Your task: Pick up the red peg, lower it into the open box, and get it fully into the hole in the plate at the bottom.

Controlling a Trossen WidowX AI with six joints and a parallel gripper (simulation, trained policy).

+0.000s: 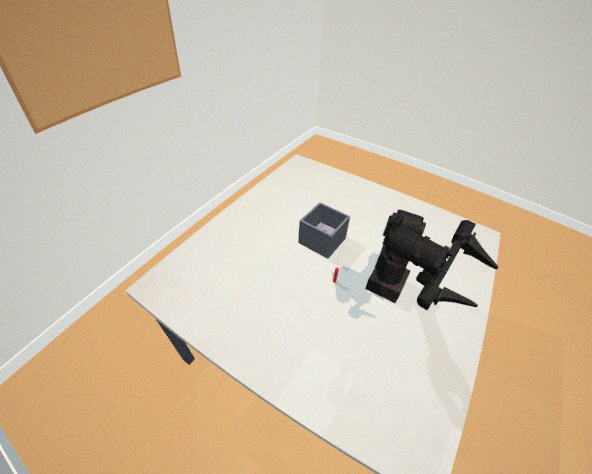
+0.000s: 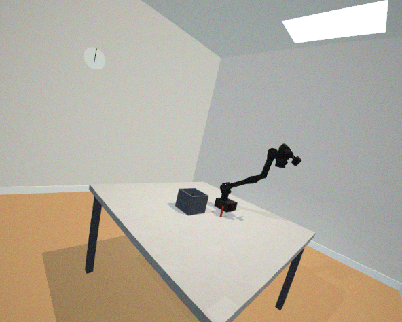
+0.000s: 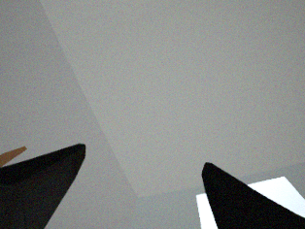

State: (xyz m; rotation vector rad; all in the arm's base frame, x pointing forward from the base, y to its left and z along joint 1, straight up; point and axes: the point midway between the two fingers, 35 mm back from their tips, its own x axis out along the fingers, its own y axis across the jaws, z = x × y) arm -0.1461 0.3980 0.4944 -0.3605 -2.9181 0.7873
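The red peg lies 530 mm below my gripper tip, 360 mm ahead of it and 300 mm to the right of it. The rest, counted from my gripper tip: pale plate 520 mm below, 490 mm to the right, 490 mm ahead.
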